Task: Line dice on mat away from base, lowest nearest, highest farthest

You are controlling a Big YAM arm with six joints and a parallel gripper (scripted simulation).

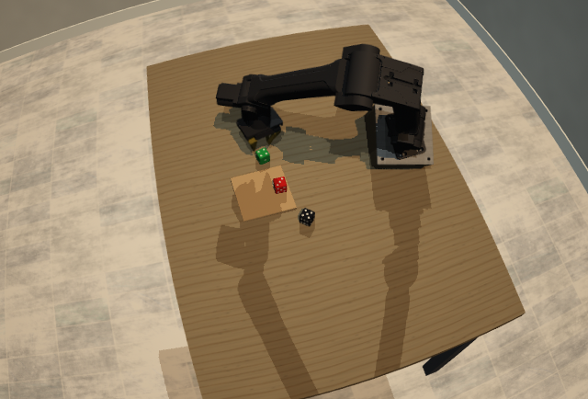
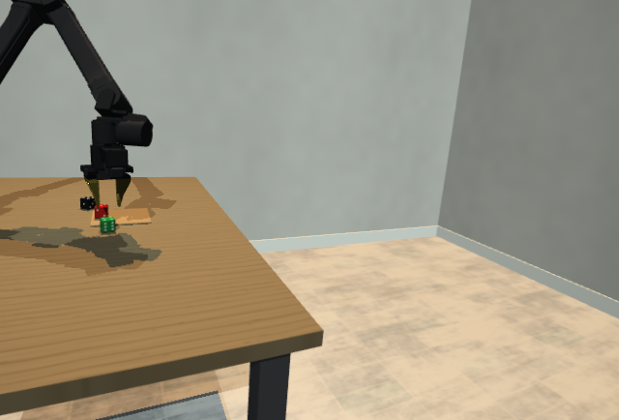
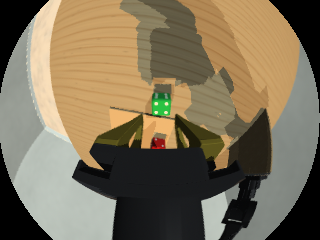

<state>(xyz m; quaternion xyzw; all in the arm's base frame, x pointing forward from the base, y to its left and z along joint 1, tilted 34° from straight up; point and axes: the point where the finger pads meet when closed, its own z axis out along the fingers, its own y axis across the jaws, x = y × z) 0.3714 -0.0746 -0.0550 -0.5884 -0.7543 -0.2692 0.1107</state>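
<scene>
Now: hand 5 cm above the green die. From my hand the other things lie so: black die (21 cm to the left, 7 cm behind, 5 cm below); tan mat (11 cm to the left, 6 cm below, 2 cm ahead); red die (11 cm to the left, 5 cm below, 3 cm behind).
</scene>
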